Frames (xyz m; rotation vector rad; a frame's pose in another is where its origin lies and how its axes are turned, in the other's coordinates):
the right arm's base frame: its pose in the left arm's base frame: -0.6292 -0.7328 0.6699 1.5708 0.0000 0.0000
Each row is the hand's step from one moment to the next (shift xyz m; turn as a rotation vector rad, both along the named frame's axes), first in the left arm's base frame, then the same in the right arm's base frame.
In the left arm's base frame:
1: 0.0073 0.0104 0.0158 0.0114 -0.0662 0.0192
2: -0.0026 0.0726 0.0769 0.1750 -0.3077 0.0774
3: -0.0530 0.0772 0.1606 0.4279 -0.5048 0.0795
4: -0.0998 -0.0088 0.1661 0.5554 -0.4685 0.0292
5: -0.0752 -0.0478 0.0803 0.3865 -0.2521 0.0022
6: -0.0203 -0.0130 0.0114 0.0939 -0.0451 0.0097
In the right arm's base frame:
1: 0.0073 0.0158 -0.0104 0.0114 0.0192 0.0662
2: -0.0026 0.0769 -0.0726 0.1750 0.0774 0.3077
3: -0.0530 0.1606 -0.0772 0.4279 0.0795 0.5048
4: -0.0998 0.1661 0.0088 0.5554 0.0292 0.4685
5: -0.0752 0.0803 0.0478 0.3865 0.0022 0.2521
6: -0.0203 0.0114 0.0130 0.0939 0.0097 0.0451

